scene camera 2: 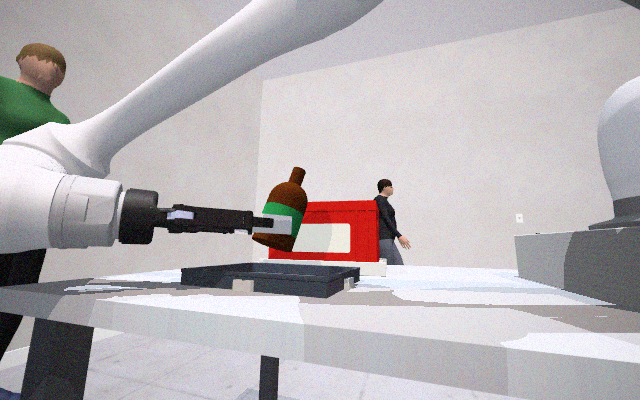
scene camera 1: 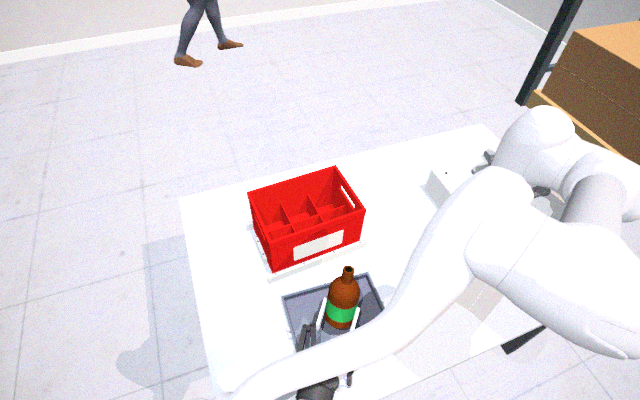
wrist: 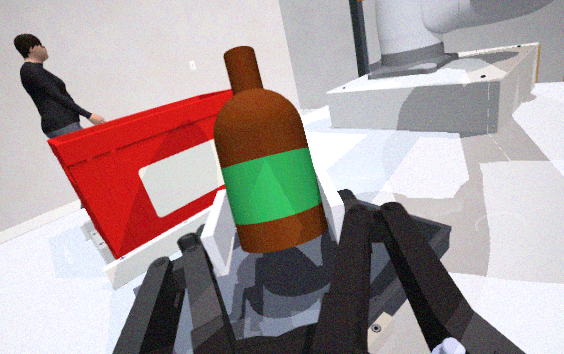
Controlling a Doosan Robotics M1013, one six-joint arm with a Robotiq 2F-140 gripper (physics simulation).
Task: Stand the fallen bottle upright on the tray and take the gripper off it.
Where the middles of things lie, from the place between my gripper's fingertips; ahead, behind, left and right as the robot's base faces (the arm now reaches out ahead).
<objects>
Right now my hand is 4 cm below the brown bottle (scene camera 2: 288,198).
</objects>
